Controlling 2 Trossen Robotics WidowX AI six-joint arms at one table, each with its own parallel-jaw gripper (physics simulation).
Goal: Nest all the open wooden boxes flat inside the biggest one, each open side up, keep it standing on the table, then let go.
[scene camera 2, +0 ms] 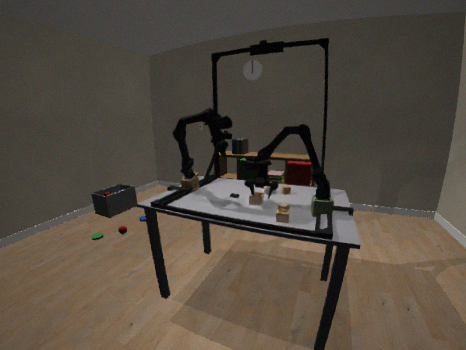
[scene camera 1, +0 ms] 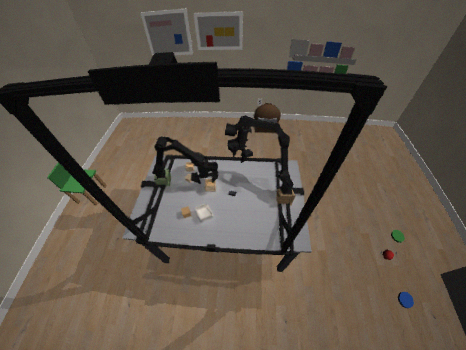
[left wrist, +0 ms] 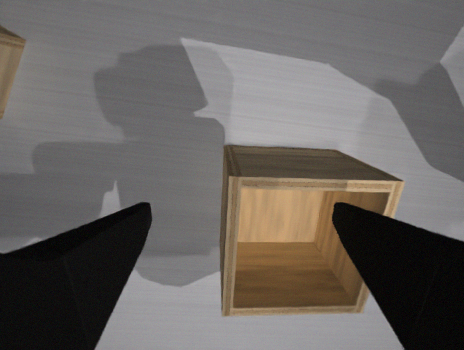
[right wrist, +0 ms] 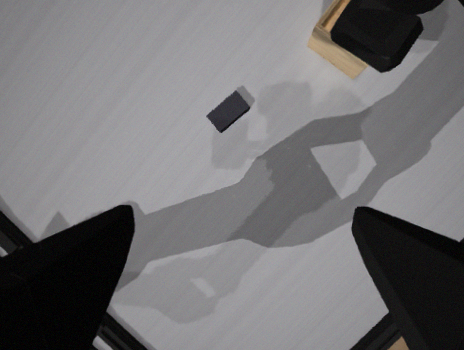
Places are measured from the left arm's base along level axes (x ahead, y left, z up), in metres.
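Pixels of known places: left gripper, fingertip midpoint: (scene camera 2: 260, 197) (scene camera 1: 206, 182) (left wrist: 242, 211); right gripper, fingertip midpoint: (scene camera 2: 223, 155) (scene camera 1: 237, 159) (right wrist: 244, 217); left arm's base, link origin: (scene camera 2: 322, 198) (scene camera 1: 161, 174); right arm's base, link origin: (scene camera 2: 189, 176) (scene camera 1: 286, 191).
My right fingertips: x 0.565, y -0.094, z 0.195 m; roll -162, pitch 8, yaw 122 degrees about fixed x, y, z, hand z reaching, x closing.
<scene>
Ahead of a thing's pixels: the offset from my right fingertips to its top centre. "spot": to the spot under its first point. Level surfaces: height alone.
A wooden box {dx -0.201, dy +0.003, dz -0.224 m} (scene camera 1: 210, 185) (scene camera 2: 256, 199) (left wrist: 295, 164) (right wrist: 340, 56) stands on the table, its open side facing the left wrist camera. My left gripper (scene camera 1: 206, 179) (scene camera 2: 261, 195) (left wrist: 242, 211) is open above it; one finger overlaps the opening in the left wrist view, the other is outside. Two small wooden pieces, one {dx -0.364, dy +0.203, dz -0.234 m} (scene camera 1: 189, 167) and another {dx -0.364, dy +0.092, dz -0.244 m} (scene camera 1: 188, 178), sit near the left arm; their openings are unclear. A small tan piece {dx -0.369, dy -0.205, dz -0.230 m} (scene camera 1: 186, 212) (scene camera 2: 285, 189) lies beside a pale shallow tray {dx -0.246, dy -0.217, dz -0.229 m} (scene camera 1: 204, 213). My right gripper (scene camera 1: 243, 153) (scene camera 2: 223, 149) (right wrist: 244, 217) is open and empty, high above the table.
A small dark block {dx -0.046, dy -0.073, dz -0.263 m} (scene camera 1: 232, 193) (scene camera 2: 234, 195) (right wrist: 228, 111) lies on the table {dz -0.280 m} (scene camera 1: 245, 225). Black frame rails run along the table edges, and tall posts (scene camera 1: 330, 165) rise at its sides. Another wooden piece {spot: dx -0.342, dy +0.084, dz -0.277 m} (left wrist: 10, 70) is cut off at the left edge of the left wrist view.
</scene>
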